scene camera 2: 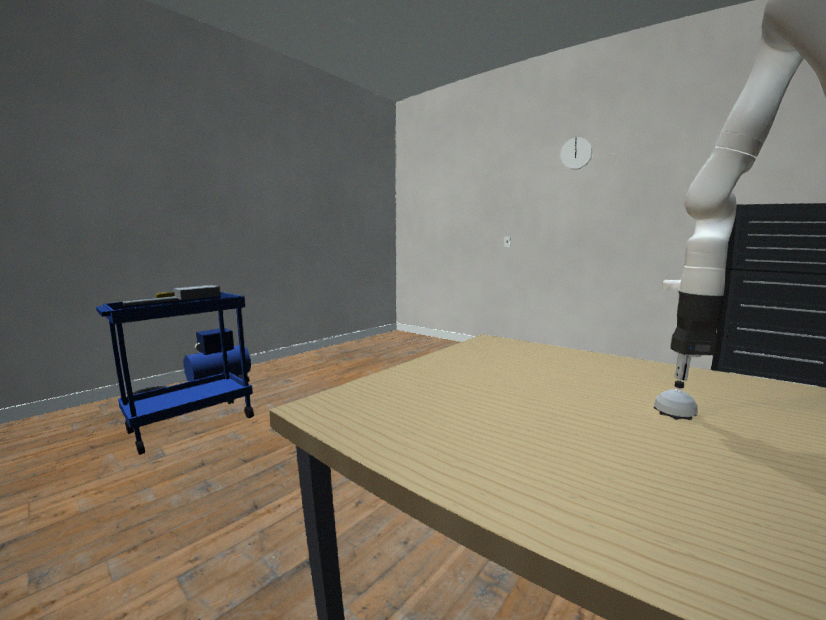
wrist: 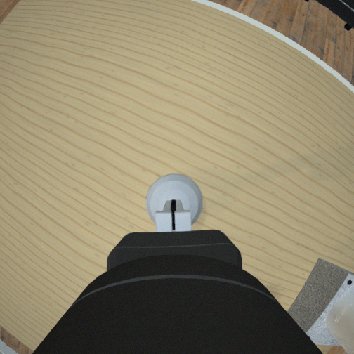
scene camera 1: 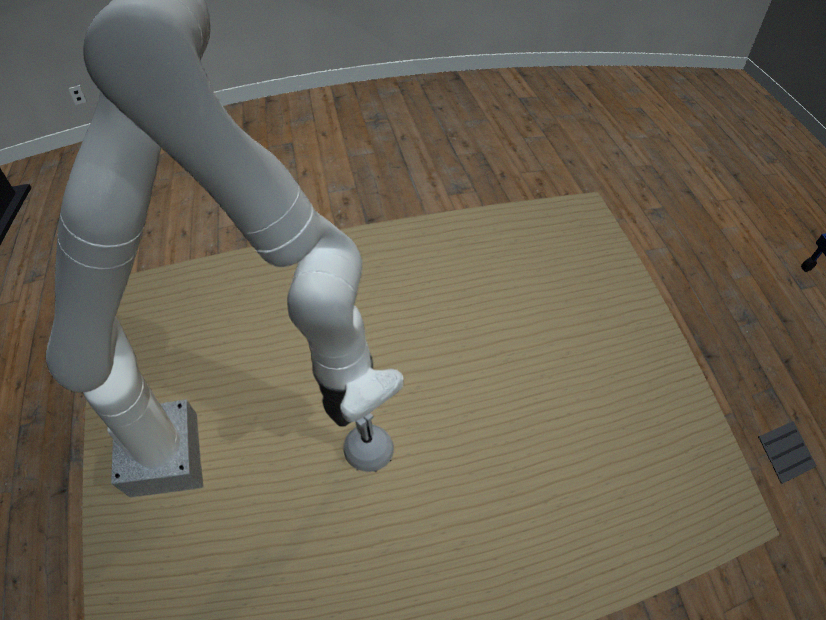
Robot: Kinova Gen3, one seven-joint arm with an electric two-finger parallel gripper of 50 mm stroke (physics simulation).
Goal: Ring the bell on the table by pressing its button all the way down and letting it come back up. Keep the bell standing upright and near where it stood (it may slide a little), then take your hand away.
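Frame: origin at the arm's base, x right, y ahead, z up, level; metres.
Where they show: gripper, fingertip midpoint: [scene camera 2: 680, 378] [scene camera 1: 365, 433]; arm's base at its link origin: [scene camera 1: 155, 444].
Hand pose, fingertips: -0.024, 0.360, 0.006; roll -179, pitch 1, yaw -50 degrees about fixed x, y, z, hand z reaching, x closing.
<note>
Each offset is from my fingertips to the centre of the thing, as dx, dy, dz. Level surfaces: height alone.
The bell @(+0.000, +0.001, -0.041) [scene camera 1: 370, 456] [scene camera 2: 675, 404] [wrist: 174, 186] is a light grey dome, upright on the table @(dz -0.074) [scene camera 1: 533, 400] [scene camera 2: 467, 427] [wrist: 100, 100]. Its small black button @(+0.000, +0.001, -0.013) [scene camera 2: 679, 384] stands up from the dome's top in scene camera 2. My gripper [scene camera 1: 366, 437] [scene camera 2: 680, 380] [wrist: 173, 210] is shut with nothing between the fingers. It points down, with its fingertips right at the top of the button, touching it or very nearly so; I cannot tell which. In the wrist view the fingertips hide the button, and in scene camera 1 they overlap it.
The arm's metal base block [scene camera 1: 193, 460] [wrist: 315, 295] is on the table, left of the bell in scene camera 1. Away from the table are a blue cart [scene camera 2: 180, 402] and a dark drawer cabinet [scene camera 2: 773, 320].
</note>
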